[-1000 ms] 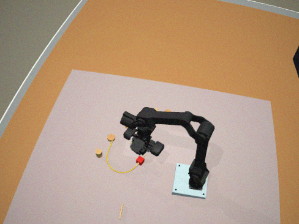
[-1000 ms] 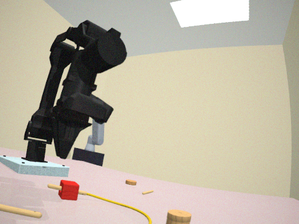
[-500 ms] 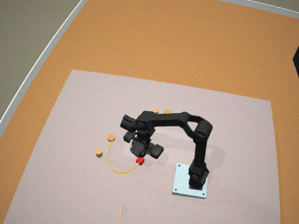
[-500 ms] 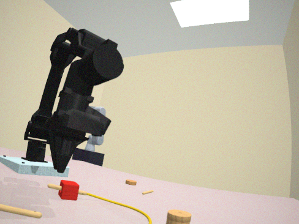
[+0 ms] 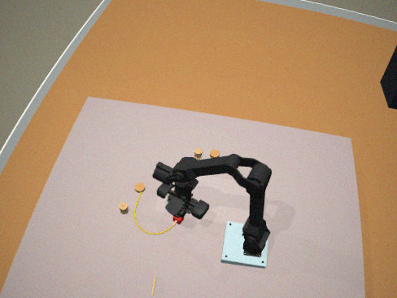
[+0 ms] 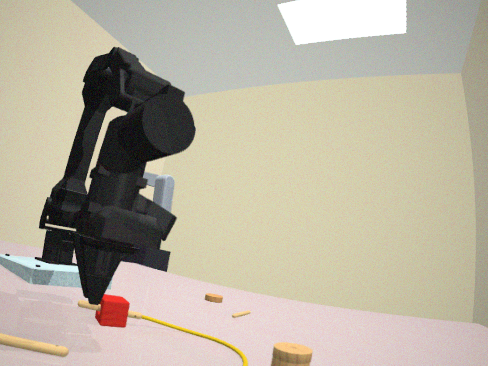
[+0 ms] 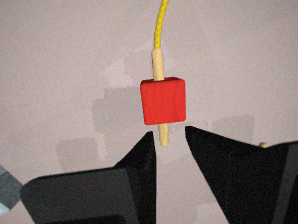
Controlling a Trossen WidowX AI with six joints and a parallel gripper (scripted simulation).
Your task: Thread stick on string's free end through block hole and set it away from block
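Right now my gripper tip is 1 cm short of the red block, 3 cm to the right of it and 1 cm above it. Also, from my gripper tip: round button 18 cm ahead, 8 cm to the right, 2 cm below.
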